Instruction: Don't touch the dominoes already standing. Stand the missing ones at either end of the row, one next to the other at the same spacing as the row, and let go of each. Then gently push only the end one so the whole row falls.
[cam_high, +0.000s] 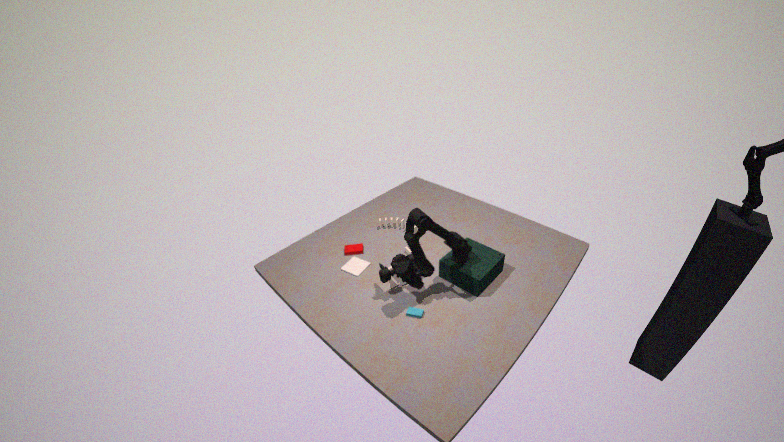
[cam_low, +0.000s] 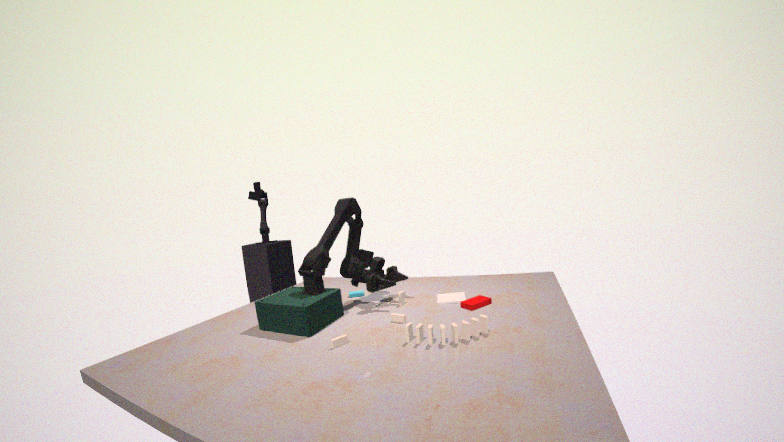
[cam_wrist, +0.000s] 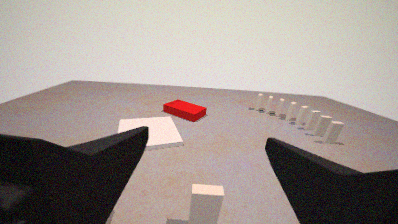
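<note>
Right now my gripper tip is 160 mm short of the flat white tile, 90 mm above it and 80 mm to the right of it. From my gripper tip the other things lie so: cyan block (260 mm behind, 90 mm to the left, 90 mm below); then red block (270 mm ahead, 80 mm below).
</note>
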